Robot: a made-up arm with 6 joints.
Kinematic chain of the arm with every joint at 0, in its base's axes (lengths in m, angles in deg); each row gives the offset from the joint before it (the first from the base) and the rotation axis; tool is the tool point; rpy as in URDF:
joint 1: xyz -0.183 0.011 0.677 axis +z
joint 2: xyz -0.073 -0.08 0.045 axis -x
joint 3: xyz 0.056 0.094 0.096 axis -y
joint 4: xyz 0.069 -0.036 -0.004 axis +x
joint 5: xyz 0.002 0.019 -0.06 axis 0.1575 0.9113 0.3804
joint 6: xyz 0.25 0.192 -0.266 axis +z
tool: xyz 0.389 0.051 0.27 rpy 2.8 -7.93 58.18
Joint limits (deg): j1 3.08..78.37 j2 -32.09..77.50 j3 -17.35..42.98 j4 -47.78..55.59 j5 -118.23..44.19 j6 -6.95..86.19
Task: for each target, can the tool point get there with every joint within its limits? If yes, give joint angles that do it. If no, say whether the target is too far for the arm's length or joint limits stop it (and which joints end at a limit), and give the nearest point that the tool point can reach.
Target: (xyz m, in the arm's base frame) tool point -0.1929 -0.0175 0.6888
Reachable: no: joint limits stop it (at a limit: joint 1, joint 4, joint 5, joint 6) | nearest point -0.6824 0.0521 0.4936 | short by 0.532 m
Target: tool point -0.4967 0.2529 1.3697
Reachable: yes | joints 57.96 -8.87 28.18 46.70 20.36 76.89
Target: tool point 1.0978 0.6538 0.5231
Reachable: no: too far | nearest point 0.5018 0.3634 0.6017 | short by 0.668 m
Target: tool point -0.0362 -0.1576 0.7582
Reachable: no: joint limits stop it (at a limit: joint 3, joint 4, joint 5, joint 6) | nearest point 0.2471 -0.4830 0.8811 | short by 0.449 m
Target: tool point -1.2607 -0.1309 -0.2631
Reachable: no: too far | nearest point -0.8053 0.0540 0.2315 | short by 0.697 m
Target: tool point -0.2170 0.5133 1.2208
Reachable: yes | joints 32.65 40.57 -4.88 22.23 -102.06 30.89
